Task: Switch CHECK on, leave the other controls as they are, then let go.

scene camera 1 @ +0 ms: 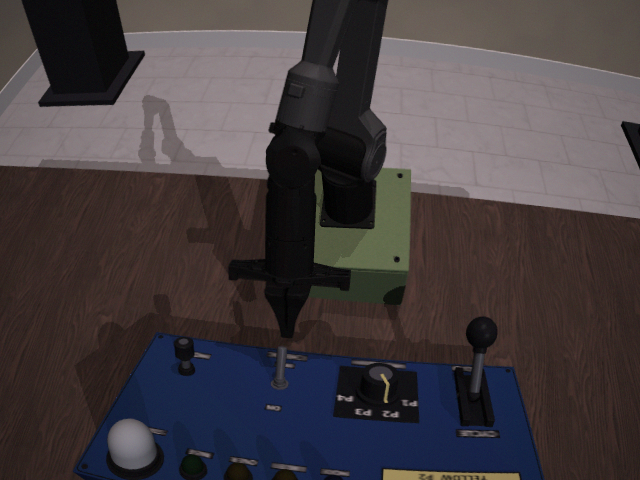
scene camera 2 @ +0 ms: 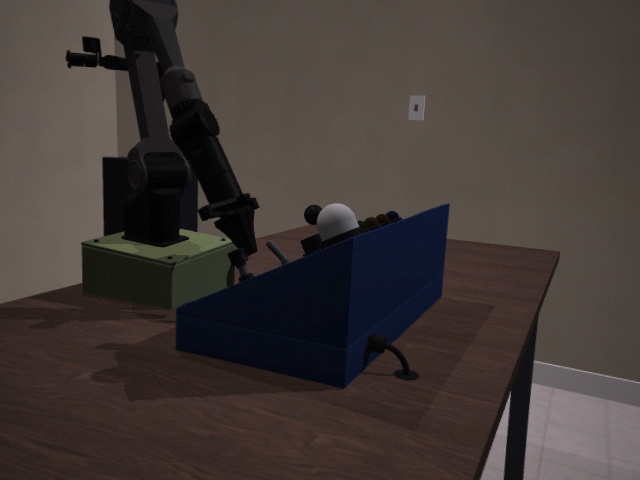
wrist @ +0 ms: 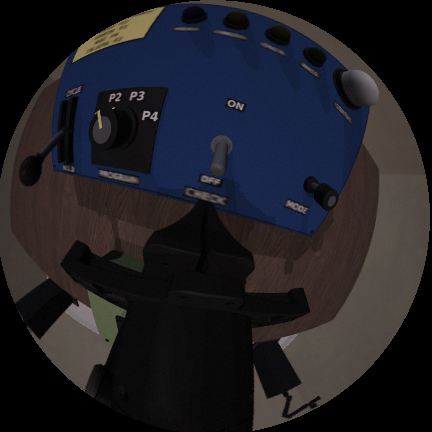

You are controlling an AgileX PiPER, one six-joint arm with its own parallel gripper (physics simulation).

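The CHECK toggle (scene camera 1: 280, 366) (scene camera 2: 277, 251) (wrist: 219, 156) is a grey metal lever on the blue panel (scene camera 1: 227, 403) (scene camera 2: 310, 304) (wrist: 190, 95). In the wrist view it leans toward the OFF label (wrist: 210, 180), away from the ON label (wrist: 235, 105). The CHECK label (wrist: 205, 195) lies below OFF. My gripper (scene camera 1: 287, 335) (scene camera 2: 251, 252) (wrist: 202, 209) is shut with its fingertips together and nothing between them. It is beyond the panel's edge on the toggle's OFF side, apart from the lever.
The MODE knob (scene camera 1: 184, 354) (scene camera 2: 239, 262) (wrist: 321, 193), PROGRAM dial (scene camera 1: 379, 381) (wrist: 106, 131) and CYCLE lever (scene camera 1: 478, 356) (wrist: 45, 150) flank the toggle. A white dome (scene camera 1: 130, 443) (scene camera 2: 336, 222) (wrist: 361, 88) and several small lamps stand farther up. The green base (scene camera 1: 382, 232) (scene camera 2: 129, 273) is behind my gripper.
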